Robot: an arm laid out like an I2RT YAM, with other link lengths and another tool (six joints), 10 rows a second.
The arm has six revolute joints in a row. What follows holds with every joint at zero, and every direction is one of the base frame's. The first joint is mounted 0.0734 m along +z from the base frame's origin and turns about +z. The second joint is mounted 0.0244 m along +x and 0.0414 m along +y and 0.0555 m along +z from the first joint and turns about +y. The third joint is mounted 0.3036 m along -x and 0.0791 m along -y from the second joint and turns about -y. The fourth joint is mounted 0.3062 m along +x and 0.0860 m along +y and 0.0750 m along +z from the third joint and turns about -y. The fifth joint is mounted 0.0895 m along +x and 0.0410 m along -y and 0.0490 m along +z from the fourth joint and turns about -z. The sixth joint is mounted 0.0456 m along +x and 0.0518 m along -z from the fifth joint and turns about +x. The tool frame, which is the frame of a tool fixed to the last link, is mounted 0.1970 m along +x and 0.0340 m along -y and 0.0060 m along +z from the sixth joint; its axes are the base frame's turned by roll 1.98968, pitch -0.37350 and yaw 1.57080 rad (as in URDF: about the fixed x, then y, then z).
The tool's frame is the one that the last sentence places.
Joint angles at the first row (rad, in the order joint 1, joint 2, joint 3, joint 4, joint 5, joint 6):
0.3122 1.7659 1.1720 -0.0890 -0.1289 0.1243
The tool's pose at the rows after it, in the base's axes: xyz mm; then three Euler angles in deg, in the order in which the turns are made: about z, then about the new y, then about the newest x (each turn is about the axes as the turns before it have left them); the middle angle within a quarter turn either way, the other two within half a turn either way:
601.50, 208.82, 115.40, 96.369, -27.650, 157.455
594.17, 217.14, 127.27, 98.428, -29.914, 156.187
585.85, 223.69, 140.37, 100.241, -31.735, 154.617
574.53, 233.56, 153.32, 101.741, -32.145, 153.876
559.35, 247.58, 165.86, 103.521, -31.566, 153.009
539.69, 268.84, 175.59, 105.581, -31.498, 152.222
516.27, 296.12, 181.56, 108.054, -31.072, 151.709
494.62, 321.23, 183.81, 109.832, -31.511, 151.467
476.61, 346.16, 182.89, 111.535, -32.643, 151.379
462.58, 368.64, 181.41, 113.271, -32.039, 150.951
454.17, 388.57, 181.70, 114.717, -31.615, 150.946
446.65, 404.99, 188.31, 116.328, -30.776, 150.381
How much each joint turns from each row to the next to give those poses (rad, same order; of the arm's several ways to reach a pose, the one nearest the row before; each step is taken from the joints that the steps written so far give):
-0.0001 -0.0210 -0.0072 0.0029 -0.0398 -0.0039
0.0001 -0.0352 -0.0262 0.0198 -0.0414 0.0131
0.0031 -0.0407 -0.0298 0.0203 -0.0280 0.0146
0.0197 -0.0395 -0.0111 -0.0154 -0.0029 0.0050
0.0371 -0.0439 -0.0136 -0.0194 0.0182 -0.0020
0.0541 -0.0424 -0.0211 -0.0074 0.0228 0.0116
0.0715 -0.0336 -0.0186 -0.0068 0.0325 0.0105
0.0670 -0.0222 -0.0190 0.0059 0.0288 0.0262
0.0585 -0.0041 -0.0129 0.0189 0.0155 0.0318
0.0587 0.0092 -0.0001 0.0132 0.0339 0.0066
0.0423 0.0220 0.0230 -0.0027 0.0182 0.0026
0.0369 0.0117 0.0282 -0.0132 0.0204 -0.0070

